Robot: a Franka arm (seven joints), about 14 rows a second.
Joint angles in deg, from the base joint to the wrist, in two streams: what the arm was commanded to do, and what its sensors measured. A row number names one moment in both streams.
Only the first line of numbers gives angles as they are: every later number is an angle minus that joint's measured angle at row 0.
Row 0, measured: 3.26, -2.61, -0.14, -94.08, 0.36, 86.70, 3.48
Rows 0 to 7, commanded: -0.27, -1.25, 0.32, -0.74, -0.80, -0.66, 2.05; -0.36, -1.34, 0.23, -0.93, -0.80, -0.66, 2.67; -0.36, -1.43, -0.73, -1.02, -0.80, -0.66, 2.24; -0.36, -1.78, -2.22, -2.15, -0.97, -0.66, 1.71; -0.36, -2.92, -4.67, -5.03, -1.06, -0.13, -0.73; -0.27, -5.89, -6.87, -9.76, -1.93, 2.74, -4.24; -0.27, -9.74, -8.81, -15.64, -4.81, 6.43, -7.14; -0.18, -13.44, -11.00, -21.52, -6.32, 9.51, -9.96
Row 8, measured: -0.22, -3.96, -8.13, -8.65, -3.68, 3.53, -5.21
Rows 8 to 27, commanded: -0.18, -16.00, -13.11, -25.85, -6.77, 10.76, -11.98; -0.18, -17.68, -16.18, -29.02, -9.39, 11.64, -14.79; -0.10, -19.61, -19.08, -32.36, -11.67, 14.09, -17.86; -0.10, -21.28, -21.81, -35.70, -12.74, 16.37, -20.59; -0.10, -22.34, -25.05, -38.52, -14.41, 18.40, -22.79; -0.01, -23.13, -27.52, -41.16, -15.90, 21.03, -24.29; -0.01, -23.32, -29.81, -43.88, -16.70, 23.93, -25.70; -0.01, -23.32, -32.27, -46.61, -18.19, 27.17, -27.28; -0.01, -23.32, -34.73, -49.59, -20.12, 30.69, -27.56; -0.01, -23.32, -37.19, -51.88, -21.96, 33.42, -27.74; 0.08, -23.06, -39.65, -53.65, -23.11, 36.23, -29.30; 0.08, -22.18, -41.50, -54.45, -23.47, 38.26, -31.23; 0.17, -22.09, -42.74, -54.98, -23.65, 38.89, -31.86; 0.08, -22.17, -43.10, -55.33, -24.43, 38.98, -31.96; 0.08, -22.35, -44.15, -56.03, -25.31, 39.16, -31.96; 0.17, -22.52, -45.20, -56.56, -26.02, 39.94, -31.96; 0.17, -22.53, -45.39, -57.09, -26.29, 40.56, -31.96; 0.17, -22.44, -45.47, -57.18, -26.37, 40.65, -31.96; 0.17, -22.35, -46.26, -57.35, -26.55, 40.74, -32.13; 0.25, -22.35, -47.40, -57.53, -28.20, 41.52, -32.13
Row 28, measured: -0.43, -21.15, -45.05, -56.46, -25.34, 39.65, -31.31
